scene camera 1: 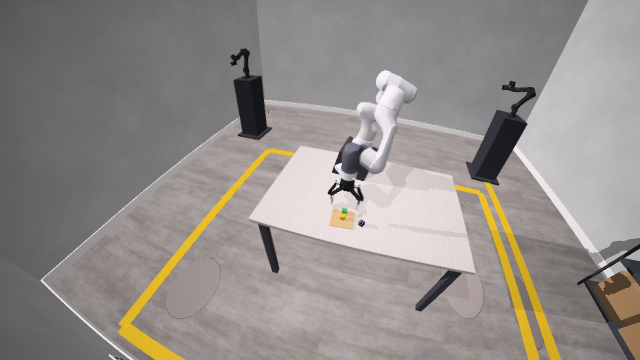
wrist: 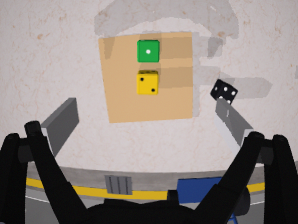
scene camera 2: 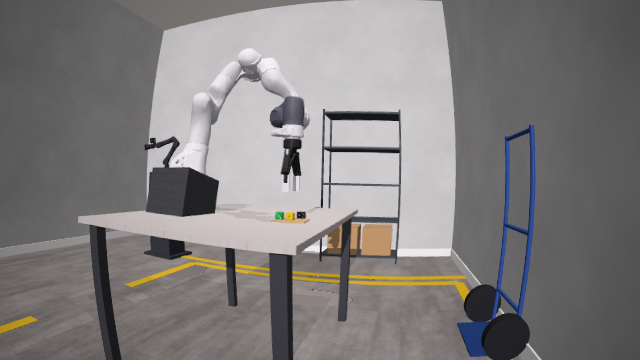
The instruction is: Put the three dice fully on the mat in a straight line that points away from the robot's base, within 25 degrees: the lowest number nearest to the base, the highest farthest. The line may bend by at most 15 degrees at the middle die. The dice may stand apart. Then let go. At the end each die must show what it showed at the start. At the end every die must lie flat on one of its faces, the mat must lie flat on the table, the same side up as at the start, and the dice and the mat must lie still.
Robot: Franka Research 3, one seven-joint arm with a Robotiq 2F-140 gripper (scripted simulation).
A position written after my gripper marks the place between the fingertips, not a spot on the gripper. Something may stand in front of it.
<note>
In view: my gripper (scene camera 2: 291,191) and a tan mat (wrist: 118,55).
My gripper also shows in the wrist view (wrist: 146,110).
</note>
